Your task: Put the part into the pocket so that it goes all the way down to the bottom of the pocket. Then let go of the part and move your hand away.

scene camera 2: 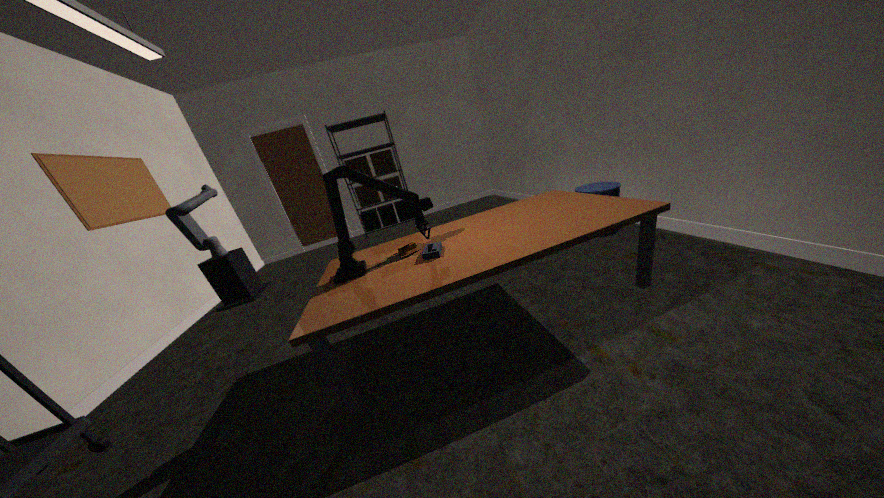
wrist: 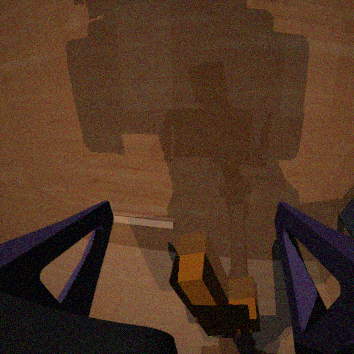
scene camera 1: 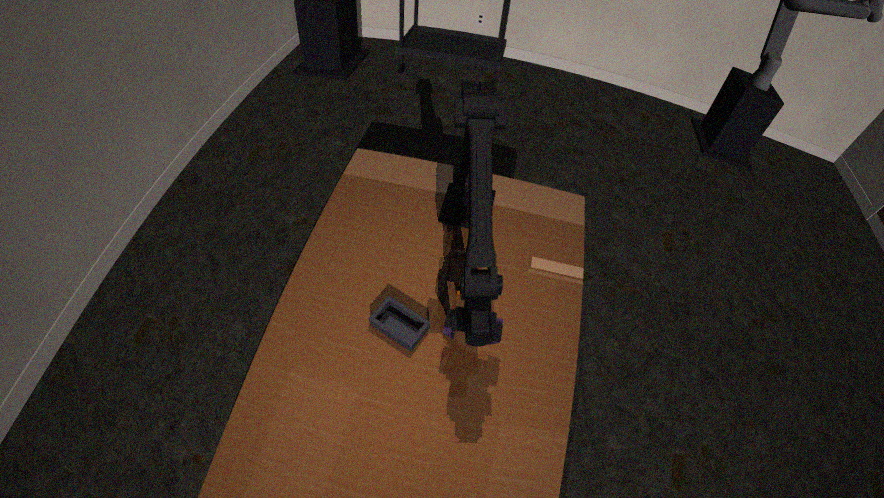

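The part, an orange piece with two raised blocks, lies on the table near the arm's base side, low in the wrist view; in scene camera 1 the arm hides most of it. The dark grey block with the rectangular pocket sits on the table, turned at an angle; its pocket looks empty. A corner of this block shows at the wrist view's right edge. My gripper is open and empty, above the table, beside the block in scene camera 1. The part is below and beyond its fingertips in the wrist view.
The wooden table carries the arm's base at one end. A pale strip shows on the table top. A shelf rack, a blue round object and another arm on a dark stand are away from the table.
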